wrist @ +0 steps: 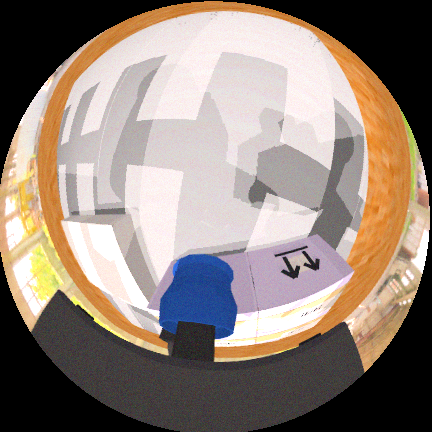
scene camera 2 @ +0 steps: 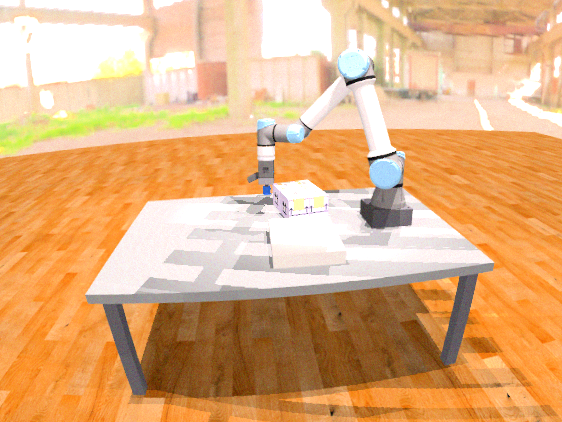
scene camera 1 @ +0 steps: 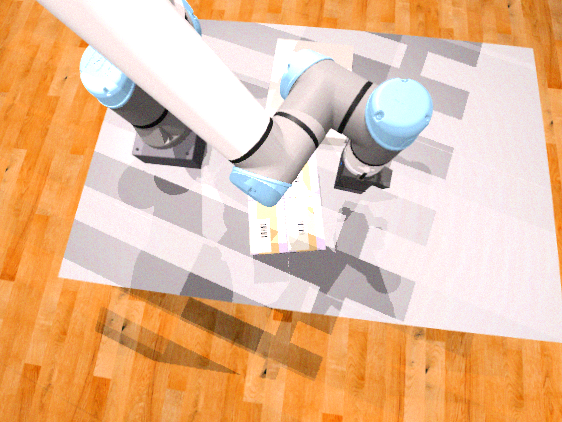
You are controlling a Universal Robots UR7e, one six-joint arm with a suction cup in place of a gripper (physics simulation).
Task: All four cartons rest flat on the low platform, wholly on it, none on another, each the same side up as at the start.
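Seen in the pictures: hand at its tool point: point(wrist: 202, 277) point(scene camera 2: 266, 193); arm's base at its link origin: point(scene camera 2: 388, 203) point(scene camera 1: 165, 124).
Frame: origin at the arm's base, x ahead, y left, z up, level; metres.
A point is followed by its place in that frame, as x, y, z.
The cartons point(scene camera 1: 287, 224) {0.401, -0.202, 0.029} point(scene camera 2: 299, 198) point(wrist: 290, 275) {0.476, -0.156, -0.006} stand packed together in one block on the table, beside the low white platform point(scene camera 1: 317, 48) {0.363, 0.366, -0.024} point(scene camera 2: 304, 244) {0.368, 0.322, -0.024} point(wrist: 95, 241) {0.459, 0.153, -0.024}, not on it. Their tops are pale with yellow patches and small labels, and their sides are lilac with black arrows. The arm hides the back part of the block in the overhead view. My blue suction cup point(scene camera 2: 266, 189) point(wrist: 197, 294) hangs just beside the block's side, near its top edge, above the bare table. It holds nothing. In the overhead view only its dark mount point(scene camera 1: 363, 179) {0.517, -0.116, 0.193} shows.
The white table point(scene camera 1: 476, 182) {0.908, 0.062, -0.072} point(scene camera 2: 181, 254) {0.812, 0.296, -0.072} point(wrist: 193, 120) {0.640, -0.023, -0.072} carries everything, with wooden floor all round. The arm's base point(scene camera 1: 167, 150) {0.030, -0.074, -0.004} point(scene camera 2: 386, 213) {0.028, 0.086, -0.010} stands on the table near the cartons. The forearm and elbow hang over the platform and the block.
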